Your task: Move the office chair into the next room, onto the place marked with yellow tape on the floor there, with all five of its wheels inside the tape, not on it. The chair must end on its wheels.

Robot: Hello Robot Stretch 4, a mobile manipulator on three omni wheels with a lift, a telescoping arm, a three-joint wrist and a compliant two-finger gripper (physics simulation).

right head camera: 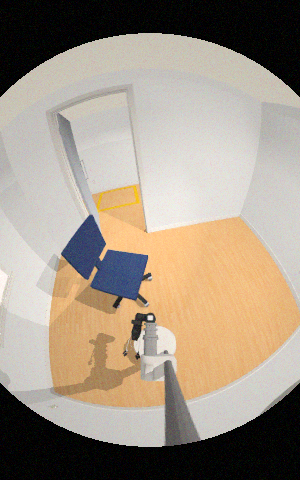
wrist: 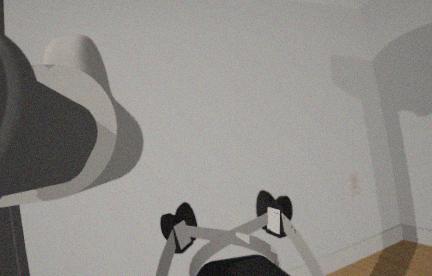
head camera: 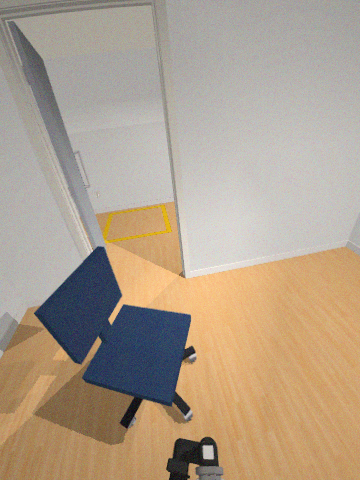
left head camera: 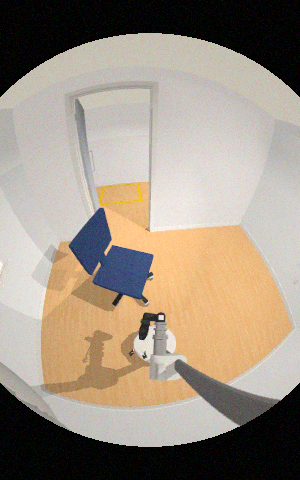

same spot on blue chair seat: (right head camera: 120, 273) = (head camera: 145, 349)
